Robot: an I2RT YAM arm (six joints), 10 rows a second.
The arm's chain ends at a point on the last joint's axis. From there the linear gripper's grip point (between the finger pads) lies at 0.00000 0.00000 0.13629 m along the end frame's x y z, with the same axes.
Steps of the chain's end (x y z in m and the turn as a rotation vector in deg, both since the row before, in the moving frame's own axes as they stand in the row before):
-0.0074 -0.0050 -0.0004 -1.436 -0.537 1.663
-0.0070 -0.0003 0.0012 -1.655 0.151 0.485
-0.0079 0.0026 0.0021 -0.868 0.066 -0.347
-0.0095 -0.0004 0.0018 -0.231 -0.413 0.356
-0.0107 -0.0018 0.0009 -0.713 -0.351 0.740
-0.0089 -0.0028 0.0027 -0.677 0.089 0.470
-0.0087 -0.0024 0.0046 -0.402 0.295 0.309
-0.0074 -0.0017 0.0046 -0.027 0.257 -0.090
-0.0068 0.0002 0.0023 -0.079 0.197 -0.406
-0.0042 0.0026 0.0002 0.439 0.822 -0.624
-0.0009 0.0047 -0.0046 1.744 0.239 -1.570
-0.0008 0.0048 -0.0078 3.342 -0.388 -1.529
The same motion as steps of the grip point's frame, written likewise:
-0.0087 -0.0016 -0.0004 -1.436 -0.537 1.663
-0.0067 0.0036 0.0011 -1.655 0.151 0.485
-0.0077 0.0047 0.0021 -0.868 0.066 -0.347
-0.0105 0.0001 0.0018 -0.231 -0.413 0.356
-0.0115 -0.0001 0.0009 -0.713 -0.351 0.740
-0.0087 -0.0012 0.0027 -0.677 0.089 0.470
-0.0080 -0.0014 0.0046 -0.402 0.295 0.309
-0.0068 -0.0016 0.0046 -0.027 0.257 -0.090
-0.0063 0.0004 0.0023 -0.079 0.197 -0.406
-0.0023 0.0015 0.0002 0.439 0.822 -0.624
-0.0004 0.0005 -0.0047 1.744 0.239 -1.570
-0.0018 -0.0031 -0.0080 3.342 -0.388 -1.529

